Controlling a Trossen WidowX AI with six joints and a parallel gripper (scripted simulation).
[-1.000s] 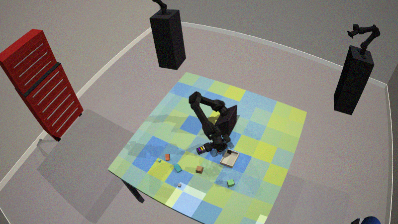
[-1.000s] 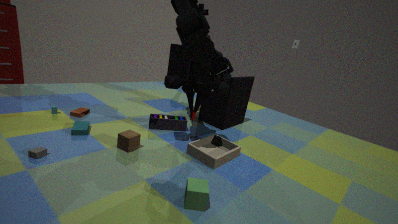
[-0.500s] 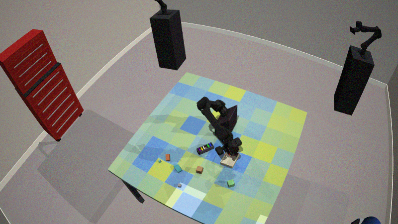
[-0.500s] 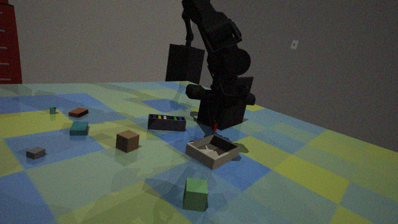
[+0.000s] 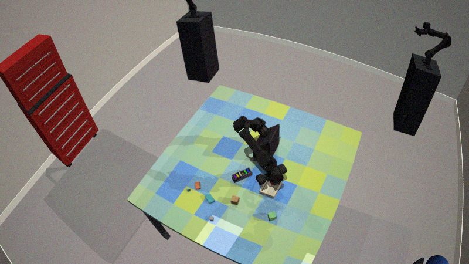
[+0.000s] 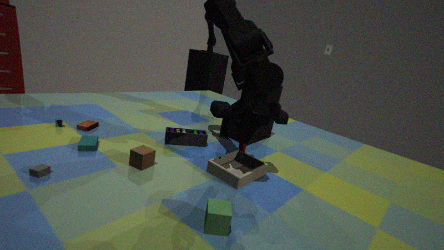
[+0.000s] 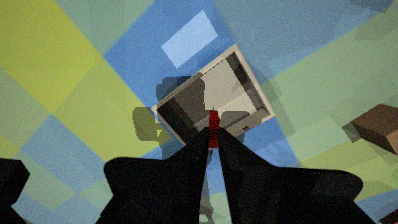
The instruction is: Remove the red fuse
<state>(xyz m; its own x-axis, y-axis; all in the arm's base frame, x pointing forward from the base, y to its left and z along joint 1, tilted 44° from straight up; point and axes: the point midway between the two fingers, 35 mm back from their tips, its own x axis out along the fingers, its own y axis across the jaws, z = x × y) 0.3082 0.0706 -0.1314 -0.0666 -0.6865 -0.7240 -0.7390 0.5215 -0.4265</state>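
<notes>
The red fuse lies 10 mm below my gripper tip. Round my gripper tip: tray: 80 mm below.
</notes>
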